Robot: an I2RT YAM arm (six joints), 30 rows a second.
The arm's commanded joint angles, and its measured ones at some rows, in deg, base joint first. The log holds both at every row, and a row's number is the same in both.
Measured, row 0:
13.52, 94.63, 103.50, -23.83, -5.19, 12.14
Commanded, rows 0 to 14:
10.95, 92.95, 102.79, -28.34, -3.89, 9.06
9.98, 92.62, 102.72, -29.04, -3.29, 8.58
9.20, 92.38, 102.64, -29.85, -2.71, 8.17
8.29, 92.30, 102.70, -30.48, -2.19, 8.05
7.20, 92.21, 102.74, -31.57, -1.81, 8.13
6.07, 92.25, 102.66, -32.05, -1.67, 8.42
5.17, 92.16, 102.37, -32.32, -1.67, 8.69
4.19, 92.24, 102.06, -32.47, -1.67, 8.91
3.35, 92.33, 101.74, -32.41, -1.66, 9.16
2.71, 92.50, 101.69, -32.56, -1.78, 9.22
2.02, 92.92, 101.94, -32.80, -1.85, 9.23
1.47, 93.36, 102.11, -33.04, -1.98, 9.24
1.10, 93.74, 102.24, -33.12, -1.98, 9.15
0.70, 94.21, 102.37, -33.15, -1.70, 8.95
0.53, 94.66, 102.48, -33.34, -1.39, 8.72
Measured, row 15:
1.02, 93.56, 102.30, -31.97, -2.09, 9.80
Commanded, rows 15 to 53:
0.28, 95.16, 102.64, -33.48, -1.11, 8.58
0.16, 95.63, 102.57, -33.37, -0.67, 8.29
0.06, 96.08, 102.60, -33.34, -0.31, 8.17
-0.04, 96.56, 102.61, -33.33, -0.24, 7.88
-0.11, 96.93, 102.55, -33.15, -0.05, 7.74
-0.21, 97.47, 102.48, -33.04, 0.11, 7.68
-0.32, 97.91, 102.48, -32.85, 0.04, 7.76
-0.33, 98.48, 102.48, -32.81, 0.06, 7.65
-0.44, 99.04, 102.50, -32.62, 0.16, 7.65
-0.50, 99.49, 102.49, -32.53, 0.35, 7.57
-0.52, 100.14, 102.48, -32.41, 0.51, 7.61
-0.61, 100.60, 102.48, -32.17, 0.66, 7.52
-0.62, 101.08, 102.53, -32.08, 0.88, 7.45
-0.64, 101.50, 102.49, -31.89, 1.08, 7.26
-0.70, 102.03, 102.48, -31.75, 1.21, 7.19
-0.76, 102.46, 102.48, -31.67, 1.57, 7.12
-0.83, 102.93, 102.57, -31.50, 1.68, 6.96
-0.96, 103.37, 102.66, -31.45, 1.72, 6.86
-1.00, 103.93, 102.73, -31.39, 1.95, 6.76
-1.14, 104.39, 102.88, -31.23, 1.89, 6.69
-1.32, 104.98, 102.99, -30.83, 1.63, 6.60
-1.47, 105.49, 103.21, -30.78, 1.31, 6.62
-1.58, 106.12, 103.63, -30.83, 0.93, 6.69
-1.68, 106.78, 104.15, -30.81, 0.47, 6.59
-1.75, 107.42, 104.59, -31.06, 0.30, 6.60
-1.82, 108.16, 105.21, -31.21, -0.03, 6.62
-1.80, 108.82, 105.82, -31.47, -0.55, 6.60
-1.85, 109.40, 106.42, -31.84, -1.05, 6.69
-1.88, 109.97, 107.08, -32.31, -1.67, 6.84
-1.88, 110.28, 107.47, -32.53, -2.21, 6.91
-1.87, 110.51, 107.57, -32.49, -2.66, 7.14
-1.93, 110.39, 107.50, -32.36, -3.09, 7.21
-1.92, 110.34, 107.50, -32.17, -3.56, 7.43
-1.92, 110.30, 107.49, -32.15, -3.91, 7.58
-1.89, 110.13, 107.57, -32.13, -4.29, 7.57
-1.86, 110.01, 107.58, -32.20, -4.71, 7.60
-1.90, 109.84, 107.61, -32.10, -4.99, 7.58
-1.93, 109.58, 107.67, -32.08, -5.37, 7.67
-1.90, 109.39, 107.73, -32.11, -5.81, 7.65
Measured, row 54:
-1.74, 109.27, 106.54, -31.64, -3.70, 8.08
